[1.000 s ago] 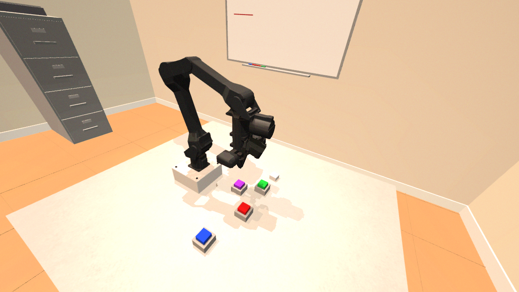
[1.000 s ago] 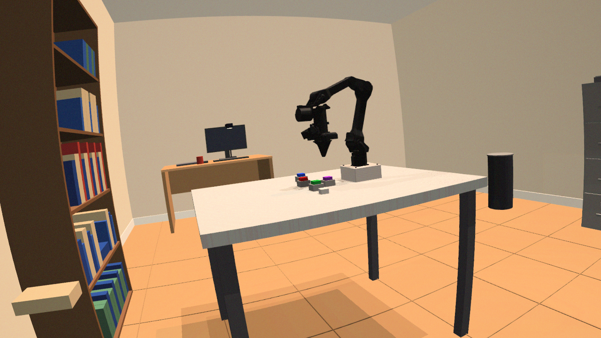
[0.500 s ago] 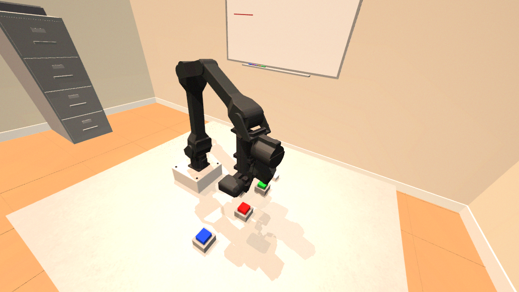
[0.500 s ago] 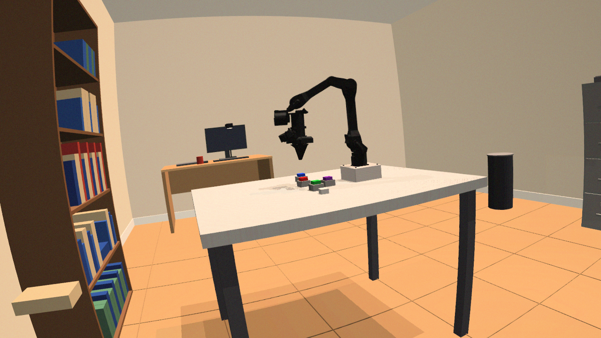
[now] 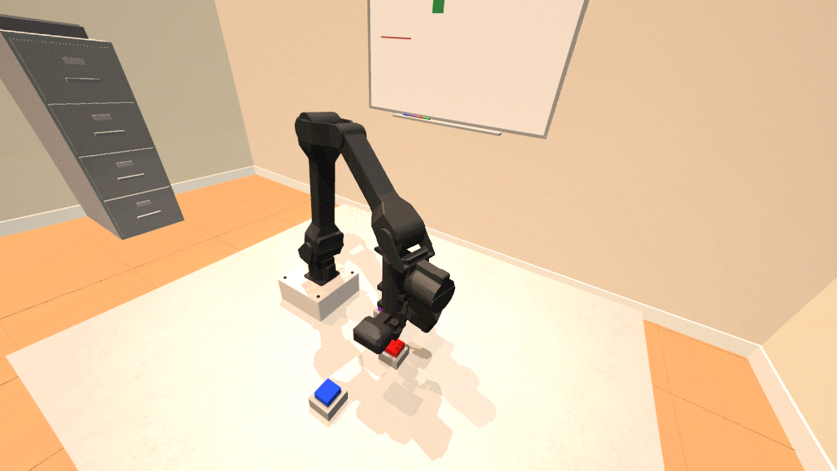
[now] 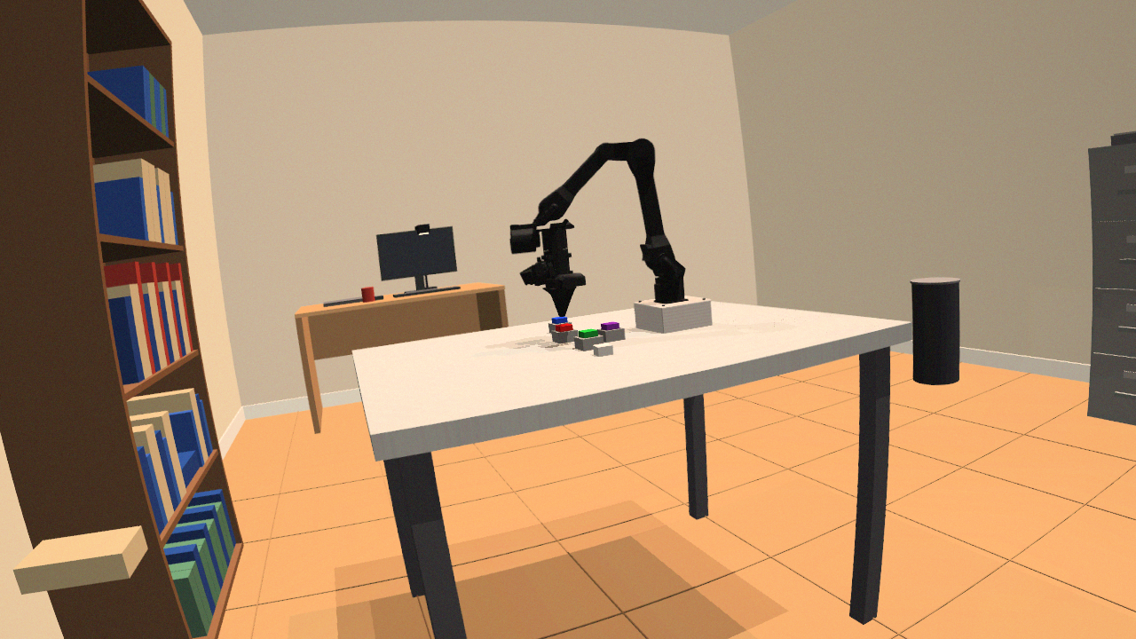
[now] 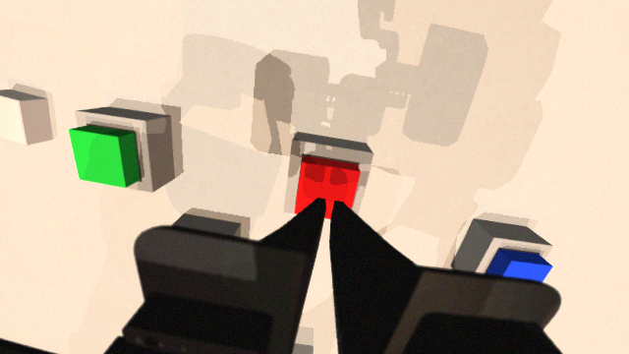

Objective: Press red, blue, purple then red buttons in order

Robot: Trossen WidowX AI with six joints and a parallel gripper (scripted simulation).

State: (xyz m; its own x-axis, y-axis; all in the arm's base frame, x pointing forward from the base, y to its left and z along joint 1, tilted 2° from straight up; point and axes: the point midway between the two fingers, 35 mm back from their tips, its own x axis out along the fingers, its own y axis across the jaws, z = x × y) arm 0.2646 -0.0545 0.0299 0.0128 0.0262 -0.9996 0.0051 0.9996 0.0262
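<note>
Now: the red button 30 mm below my gripper tip. Round my gripper tip: blue button 50 mm behind, 140 mm to the right, 30 mm below; green button 140 mm to the left, 30 mm below; purple button 80 mm behind, 80 mm to the left, 30 mm below.
</note>
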